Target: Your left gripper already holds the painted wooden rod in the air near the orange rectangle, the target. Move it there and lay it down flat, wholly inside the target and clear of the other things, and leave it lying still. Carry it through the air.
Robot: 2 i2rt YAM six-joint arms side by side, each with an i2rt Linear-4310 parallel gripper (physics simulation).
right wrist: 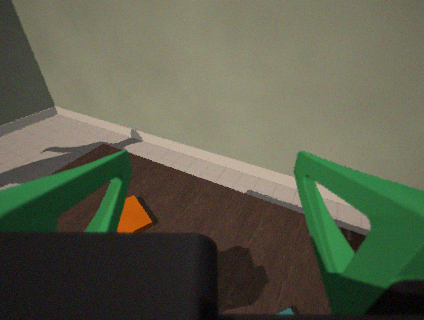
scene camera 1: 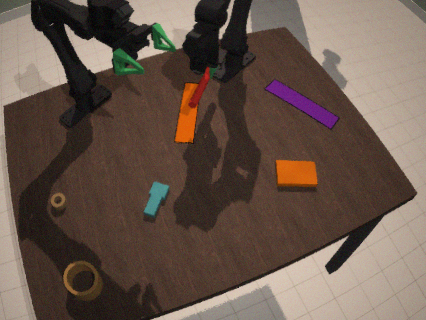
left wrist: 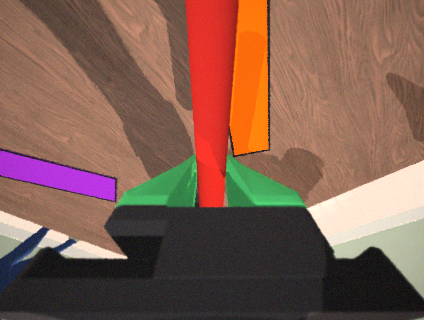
Scene:
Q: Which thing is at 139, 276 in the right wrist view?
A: My right gripper.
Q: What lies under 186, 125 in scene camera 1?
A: An orange target rectangle.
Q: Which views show my right gripper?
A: The right wrist view and scene camera 1 only.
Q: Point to a purple strip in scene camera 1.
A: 299, 101

